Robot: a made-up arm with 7 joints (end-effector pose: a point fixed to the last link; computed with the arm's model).
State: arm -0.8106 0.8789 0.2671 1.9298 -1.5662 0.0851 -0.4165
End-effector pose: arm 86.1 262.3 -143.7 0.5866 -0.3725 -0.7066 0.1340
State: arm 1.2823 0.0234 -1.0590 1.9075 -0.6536 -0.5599 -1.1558
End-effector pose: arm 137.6 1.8 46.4 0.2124 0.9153 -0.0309 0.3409
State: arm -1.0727 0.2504 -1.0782 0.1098 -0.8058 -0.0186 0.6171
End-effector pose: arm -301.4 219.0 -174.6 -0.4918 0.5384 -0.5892 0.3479
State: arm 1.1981 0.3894 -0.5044 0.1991 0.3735 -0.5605 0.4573
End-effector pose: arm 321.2 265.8 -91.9 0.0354 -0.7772 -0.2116 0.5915
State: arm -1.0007 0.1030 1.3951 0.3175 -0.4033 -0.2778 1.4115
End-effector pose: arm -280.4 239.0 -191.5 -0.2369 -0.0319 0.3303 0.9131
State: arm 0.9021 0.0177 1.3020 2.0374 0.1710 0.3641 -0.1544
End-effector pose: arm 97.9 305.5 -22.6 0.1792 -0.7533 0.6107 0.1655
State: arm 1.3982 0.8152 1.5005 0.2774 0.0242 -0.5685 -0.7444
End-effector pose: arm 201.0 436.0 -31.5 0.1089 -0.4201 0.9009 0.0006
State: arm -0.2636 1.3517 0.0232 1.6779 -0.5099 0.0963 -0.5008
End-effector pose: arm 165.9 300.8 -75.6 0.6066 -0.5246 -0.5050 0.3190
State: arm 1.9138 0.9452 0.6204 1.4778 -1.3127 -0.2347 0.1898
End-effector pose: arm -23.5 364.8 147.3 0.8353 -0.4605 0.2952 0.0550
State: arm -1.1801 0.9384 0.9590 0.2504 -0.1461 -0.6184 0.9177
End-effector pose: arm -154.3 452.3 -91.4 0.1076 0.0402 -0.1816 0.9766
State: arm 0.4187 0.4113 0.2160 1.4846 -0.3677 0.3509 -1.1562
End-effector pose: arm 225.7 259.6 -73.9 0.6826 -0.5650 0.3144 0.3404
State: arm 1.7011 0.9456 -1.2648 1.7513 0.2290 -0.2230 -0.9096
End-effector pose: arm 212.2 164.2 81.9 0.2413 -0.9612 -0.1316 0.0223
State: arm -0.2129 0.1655 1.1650 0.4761 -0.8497 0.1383 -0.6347
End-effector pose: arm -35.3 278.5 -318.4 0.5653 0.0677 0.1158 0.8139
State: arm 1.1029 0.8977 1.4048 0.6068 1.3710 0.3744 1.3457
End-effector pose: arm 116.8 464.5 -39.9 0.2704 0.9005 -0.0279 0.3393
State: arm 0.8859 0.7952 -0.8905 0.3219 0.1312 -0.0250 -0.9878
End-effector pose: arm 235.4 364.4 -145.8 0.7455 -0.4417 -0.0321 0.4981
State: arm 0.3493 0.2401 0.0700 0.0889 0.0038 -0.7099 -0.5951
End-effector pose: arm 133.1 233.6 -318.5 0.3627 -0.5160 0.1677 0.7577
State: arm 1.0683 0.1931 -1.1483 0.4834 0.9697 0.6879 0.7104
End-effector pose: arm 317.9 137.0 -135.3 -0.3267 -0.2216 -0.2426 0.8862
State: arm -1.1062 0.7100 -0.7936 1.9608 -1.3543 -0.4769 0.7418
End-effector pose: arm -88.9 126.7 -175.9 -0.4098 -0.1970 -0.8667 0.2050
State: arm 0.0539 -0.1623 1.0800 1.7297 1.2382 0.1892 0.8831
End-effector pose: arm 93.3 279.9 -165.1 -0.2731 -0.8963 0.2836 0.2040
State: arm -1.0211 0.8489 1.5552 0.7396 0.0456 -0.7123 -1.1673
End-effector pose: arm -94.9 460.3 -60.4 0.8956 -0.3904 0.1964 0.0835
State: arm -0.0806 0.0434 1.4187 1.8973 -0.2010 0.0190 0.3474
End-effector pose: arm 17.1 322.4 -111.2 0.5140 -0.5877 0.2040 0.5906
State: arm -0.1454 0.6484 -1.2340 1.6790 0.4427 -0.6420 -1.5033
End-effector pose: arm 26.0 106.5 -232.7 0.1036 -0.5804 0.2060 0.7810
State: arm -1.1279 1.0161 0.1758 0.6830 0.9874 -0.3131 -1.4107
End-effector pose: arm -86.5 426.6 -165.5 0.8865 -0.1041 0.1554 0.4232
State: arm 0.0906 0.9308 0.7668 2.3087 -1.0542 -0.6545 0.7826
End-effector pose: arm 92.2 246.2 51.3 0.7086 -0.2218 -0.6552 0.1391
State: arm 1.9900 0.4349 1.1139 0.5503 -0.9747 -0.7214 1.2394
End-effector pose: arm 223.1 363.8 145.1 0.2428 -0.8979 -0.2874 0.2284
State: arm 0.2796 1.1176 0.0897 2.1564 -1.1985 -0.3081 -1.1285
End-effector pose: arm 150.1 221.3 21.6 -0.5109 0.7089 0.2543 0.4145
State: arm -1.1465 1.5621 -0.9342 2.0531 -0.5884 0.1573 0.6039
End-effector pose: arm -79.0 237.9 -140.3 -0.4000 0.1950 -0.7993 0.4039
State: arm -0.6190 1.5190 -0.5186 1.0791 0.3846 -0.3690 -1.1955
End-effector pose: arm 59.2 404.0 -155.7 0.6231 -0.4549 -0.3185 0.5508
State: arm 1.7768 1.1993 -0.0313 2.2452 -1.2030 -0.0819 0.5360
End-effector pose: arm -2.8 204.1 143.8 -0.9457 0.2948 0.0392 0.1313
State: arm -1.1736 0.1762 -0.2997 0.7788 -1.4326 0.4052 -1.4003
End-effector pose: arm -234.9 164.3 -230.3 0.3523 -0.3221 -0.7392 0.4751
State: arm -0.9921 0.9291 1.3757 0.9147 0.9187 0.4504 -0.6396
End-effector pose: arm -33.5 460.9 -55.1 0.5929 -0.2151 0.5461 0.5514
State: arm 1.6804 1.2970 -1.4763 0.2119 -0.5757 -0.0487 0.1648
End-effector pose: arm 130.5 476.6 18.0 0.6704 -0.0243 -0.3069 0.6751
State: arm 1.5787 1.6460 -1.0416 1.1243 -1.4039 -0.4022 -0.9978
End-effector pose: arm 120.9 411.0 83.4 -0.7768 0.2781 0.5501 0.1289
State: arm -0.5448 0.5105 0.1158 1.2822 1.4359 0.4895 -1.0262
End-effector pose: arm 50.1 276.2 -250.0 0.2480 0.0356 0.4729 0.8448
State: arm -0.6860 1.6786 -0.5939 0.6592 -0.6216 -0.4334 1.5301
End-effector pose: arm 53.7 470.9 -79.4 -0.2133 0.7467 -0.4177 0.4718
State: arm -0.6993 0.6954 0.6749 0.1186 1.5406 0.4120 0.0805
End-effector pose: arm -157.0 385.5 -212.6 0.2225 -0.1078 0.7908 0.5600
